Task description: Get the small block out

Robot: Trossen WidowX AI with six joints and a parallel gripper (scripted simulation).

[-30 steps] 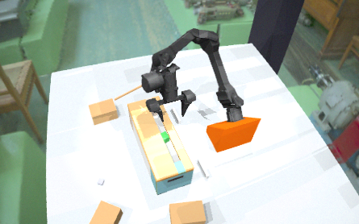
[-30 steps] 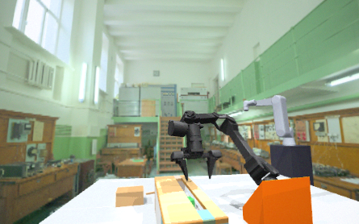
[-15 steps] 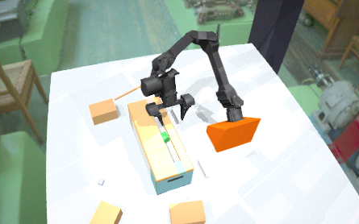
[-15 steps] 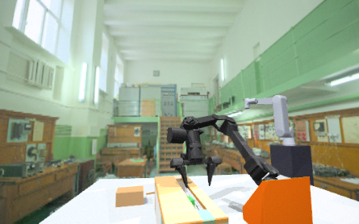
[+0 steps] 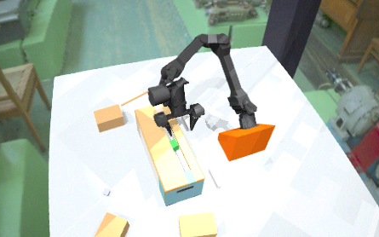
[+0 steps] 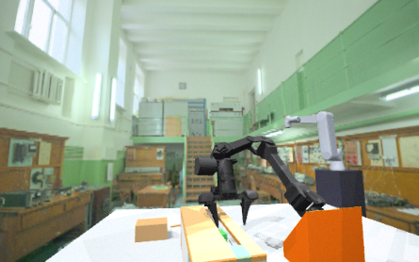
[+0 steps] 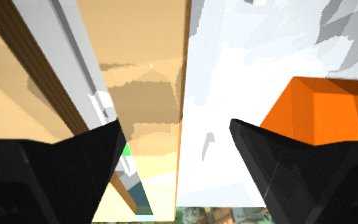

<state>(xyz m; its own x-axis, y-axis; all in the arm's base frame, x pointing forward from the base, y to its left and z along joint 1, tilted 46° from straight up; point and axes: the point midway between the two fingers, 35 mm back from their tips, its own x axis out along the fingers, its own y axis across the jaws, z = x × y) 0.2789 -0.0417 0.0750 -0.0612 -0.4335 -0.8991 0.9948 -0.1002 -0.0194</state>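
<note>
My gripper tip is 50 mm short of the green block, 30 mm to the right of it and 20 mm above it. The rest, counted from my gripper tip: long tan box: 40 mm to the left, 40 mm below, 40 mm ahead; thin stick: 360 mm to the right, 100 mm below, 70 mm ahead.
</note>
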